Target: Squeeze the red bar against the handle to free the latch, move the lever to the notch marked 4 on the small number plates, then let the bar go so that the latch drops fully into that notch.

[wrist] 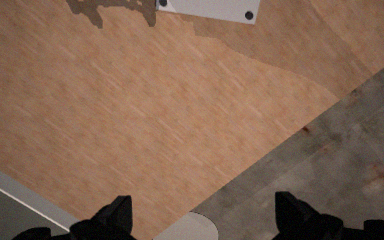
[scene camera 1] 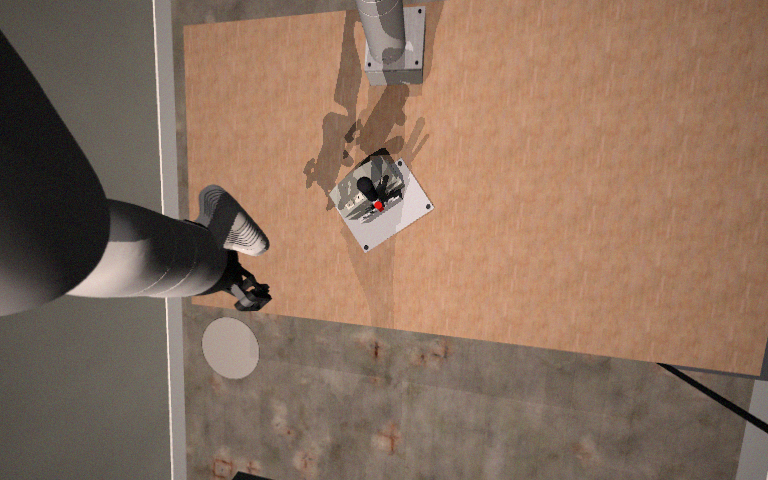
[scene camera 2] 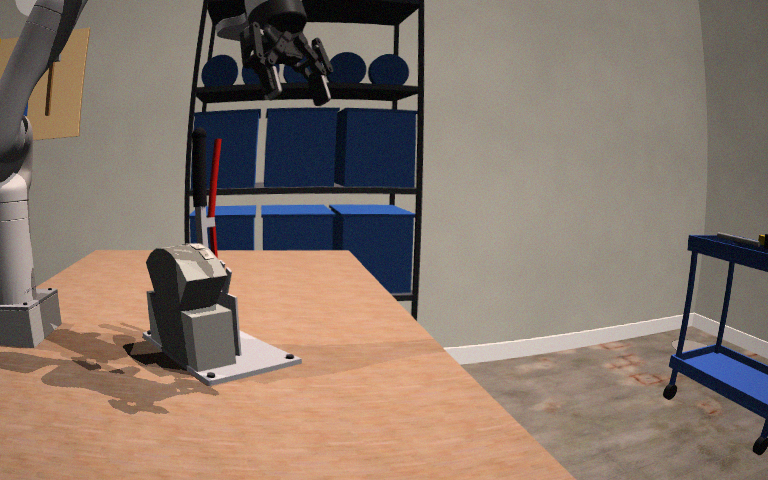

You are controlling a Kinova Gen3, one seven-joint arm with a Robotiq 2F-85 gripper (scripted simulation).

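The gripper appears in the wrist view, in scene camera 1 [245, 269] and in scene camera 2. On the gripper, [wrist: 288, 208] and [scene camera 2: 312, 91] are the same spot.
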